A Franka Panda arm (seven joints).
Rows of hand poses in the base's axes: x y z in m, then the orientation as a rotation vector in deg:
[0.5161, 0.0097, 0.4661, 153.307, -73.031, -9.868]
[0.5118, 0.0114, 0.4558, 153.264, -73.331, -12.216]
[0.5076, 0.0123, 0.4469, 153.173, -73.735, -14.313]
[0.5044, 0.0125, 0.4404, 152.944, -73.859, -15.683]
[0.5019, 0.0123, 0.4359, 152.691, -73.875, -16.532]
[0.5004, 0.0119, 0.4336, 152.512, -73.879, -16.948]
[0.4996, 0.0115, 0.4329, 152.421, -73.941, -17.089]
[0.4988, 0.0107, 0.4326, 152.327, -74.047, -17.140]
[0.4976, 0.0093, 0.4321, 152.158, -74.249, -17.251]
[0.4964, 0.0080, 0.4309, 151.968, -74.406, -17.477]
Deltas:
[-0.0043, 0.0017, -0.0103, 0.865, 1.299, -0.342]
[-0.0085, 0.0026, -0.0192, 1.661, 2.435, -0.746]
[-0.0117, 0.0028, -0.0257, 2.009, 3.274, -0.963]
[-0.0142, 0.0026, -0.0302, 2.120, 3.853, -1.088]
[-0.0157, 0.0022, -0.0325, 2.130, 4.160, -1.160]
[-0.0165, 0.0018, -0.0332, 2.129, 4.263, -1.230]
[-0.0173, 0.0010, -0.0335, 2.106, 4.305, -1.322]
[-0.0185, -0.0004, -0.0340, 2.077, 4.389, -1.496]
[-0.0197, -0.0017, -0.0352, 2.059, 4.557, -1.655]

